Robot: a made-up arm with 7 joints.
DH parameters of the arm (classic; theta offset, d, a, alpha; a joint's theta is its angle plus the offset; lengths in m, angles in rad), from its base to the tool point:
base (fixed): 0.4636 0 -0.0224 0
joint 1: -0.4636 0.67 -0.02 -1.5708
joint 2: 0 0.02 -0.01 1.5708
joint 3: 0 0.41 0.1 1.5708
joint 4: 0 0.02 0.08 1.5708
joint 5: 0 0.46 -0.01 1.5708
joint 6: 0 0 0.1 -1.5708
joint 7: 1.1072 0 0.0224 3.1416
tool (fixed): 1.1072 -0.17 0 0
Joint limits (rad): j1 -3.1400..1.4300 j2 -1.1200..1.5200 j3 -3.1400..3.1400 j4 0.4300..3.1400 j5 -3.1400..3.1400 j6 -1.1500..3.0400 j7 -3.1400..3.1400
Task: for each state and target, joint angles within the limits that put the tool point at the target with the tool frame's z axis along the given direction. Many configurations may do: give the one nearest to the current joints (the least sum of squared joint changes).
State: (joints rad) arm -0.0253 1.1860 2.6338 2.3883 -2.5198 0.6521 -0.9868
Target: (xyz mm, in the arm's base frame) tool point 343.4 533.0 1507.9 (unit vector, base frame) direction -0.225 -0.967 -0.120
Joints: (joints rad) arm 0.4570 1.0562 2.7303 2.2638 -2.0314 1.0711 -0.9864
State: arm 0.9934 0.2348 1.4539 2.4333 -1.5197 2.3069 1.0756
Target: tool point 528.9 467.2 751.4 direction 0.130 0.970 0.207
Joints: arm 0.4404 0.9486 0.9099 2.1038 -1.3173 2.7237 1.0893
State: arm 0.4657 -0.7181 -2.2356 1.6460 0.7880 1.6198 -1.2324
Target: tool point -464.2 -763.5 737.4 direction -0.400 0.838 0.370
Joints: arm 0.3913 -0.5152 -2.3483 1.4315 1.1633 0.6449 -1.2083
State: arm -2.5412 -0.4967 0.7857 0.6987 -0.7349 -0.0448 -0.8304
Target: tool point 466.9 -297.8 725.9 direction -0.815 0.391 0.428
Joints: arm -2.3140 -0.3252 1.5305 0.4462 -0.5916 -0.8554 -0.8646
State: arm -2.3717 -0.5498 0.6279 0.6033 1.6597 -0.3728 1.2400
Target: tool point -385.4 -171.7 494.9 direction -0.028 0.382 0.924
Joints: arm -2.8297 0.0608 0.1076 0.4447 1.0015 0.4340 1.1964
